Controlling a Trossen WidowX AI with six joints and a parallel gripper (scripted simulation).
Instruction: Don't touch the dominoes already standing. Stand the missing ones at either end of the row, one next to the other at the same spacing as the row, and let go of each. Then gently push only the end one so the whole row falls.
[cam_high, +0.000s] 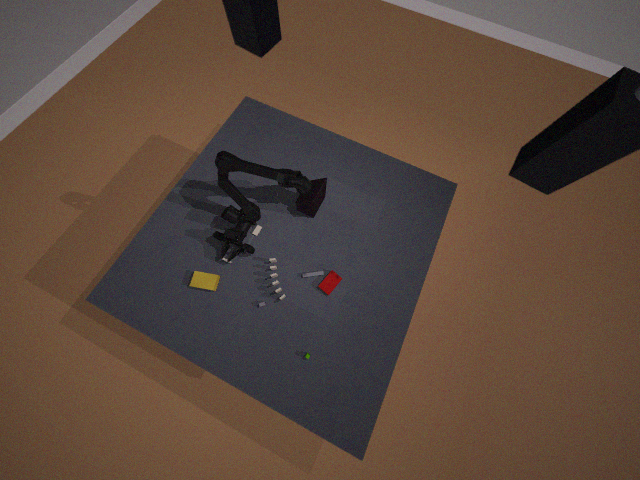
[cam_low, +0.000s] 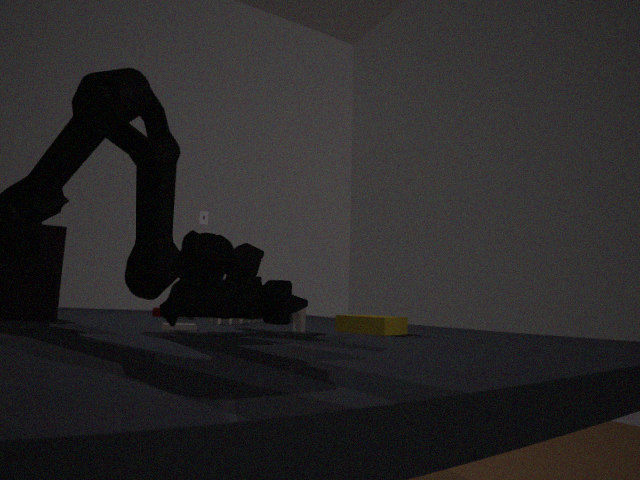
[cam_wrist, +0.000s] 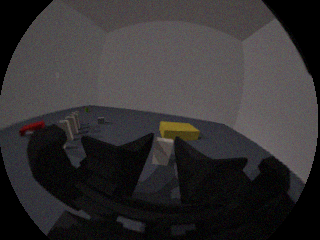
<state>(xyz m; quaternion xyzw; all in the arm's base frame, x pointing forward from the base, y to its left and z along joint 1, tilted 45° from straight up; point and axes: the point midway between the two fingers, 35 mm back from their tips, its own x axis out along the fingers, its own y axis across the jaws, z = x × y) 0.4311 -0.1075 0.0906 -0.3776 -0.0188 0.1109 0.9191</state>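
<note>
The yellow block is 12 cm ahead of my gripper tip, 2 cm to the right of it and 3 cm below it. The rest, counted from my gripper tip: red block (18 cm behind, 44 cm to the left, 4 cm below); grey bar (17 cm behind, 35 cm to the left, 4 cm below); small green cube (12 cm ahead, 52 cm to the left, 4 cm below).
</note>
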